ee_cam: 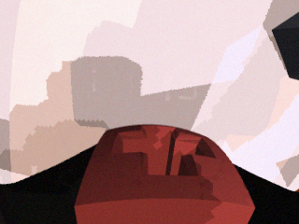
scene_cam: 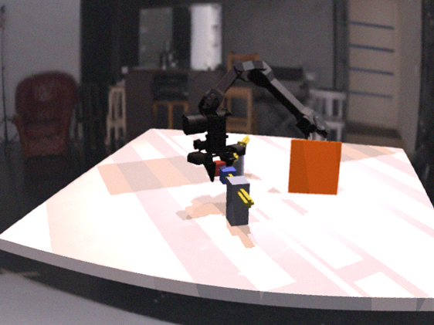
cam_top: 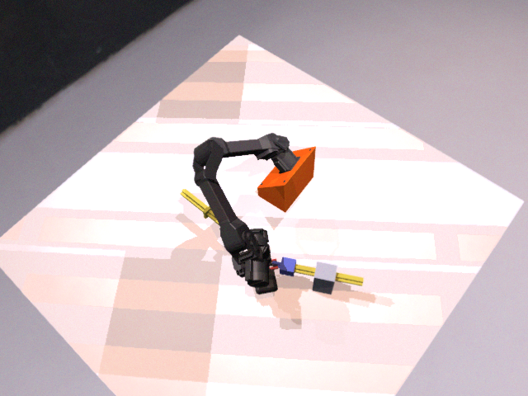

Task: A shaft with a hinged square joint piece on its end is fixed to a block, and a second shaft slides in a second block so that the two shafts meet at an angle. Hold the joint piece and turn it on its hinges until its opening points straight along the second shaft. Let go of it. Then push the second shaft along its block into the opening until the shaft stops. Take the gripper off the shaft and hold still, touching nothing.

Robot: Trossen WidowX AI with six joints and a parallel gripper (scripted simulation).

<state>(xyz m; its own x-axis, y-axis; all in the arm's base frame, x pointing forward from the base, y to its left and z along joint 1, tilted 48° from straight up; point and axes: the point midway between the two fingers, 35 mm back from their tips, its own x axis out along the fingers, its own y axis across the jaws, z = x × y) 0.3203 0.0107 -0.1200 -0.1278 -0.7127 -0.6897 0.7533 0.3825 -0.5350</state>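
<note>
Right now my gripper tip is 4 cm below the red square joint piece.
</note>
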